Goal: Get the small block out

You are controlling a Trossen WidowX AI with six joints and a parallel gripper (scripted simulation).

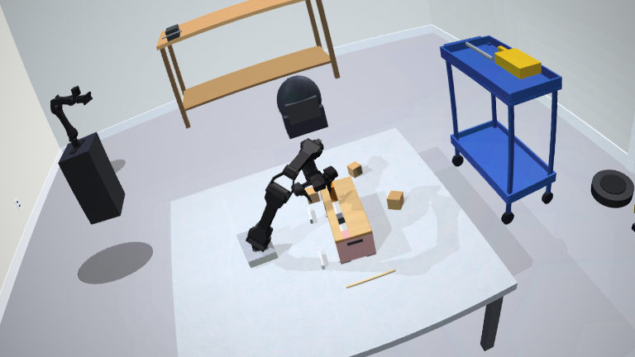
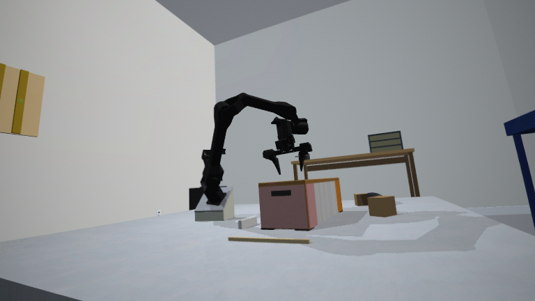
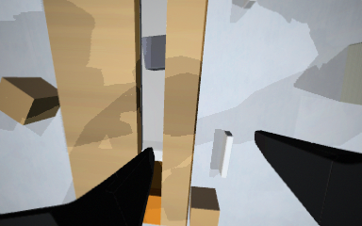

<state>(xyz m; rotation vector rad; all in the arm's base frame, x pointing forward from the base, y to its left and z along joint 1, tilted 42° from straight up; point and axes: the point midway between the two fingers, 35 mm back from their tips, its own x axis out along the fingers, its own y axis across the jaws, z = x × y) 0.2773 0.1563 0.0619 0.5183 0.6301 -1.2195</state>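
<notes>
Now: gripper tip 100 mm above the box, 60 mm to the left of it and 40 mm short of it. Also, from my gripper tip: thin wooden stick 380 mm to the right, 160 mm below, 80 mm ahead; then grey block 80 mm to the right, 70 mm below, 50 mm ahead.
</notes>
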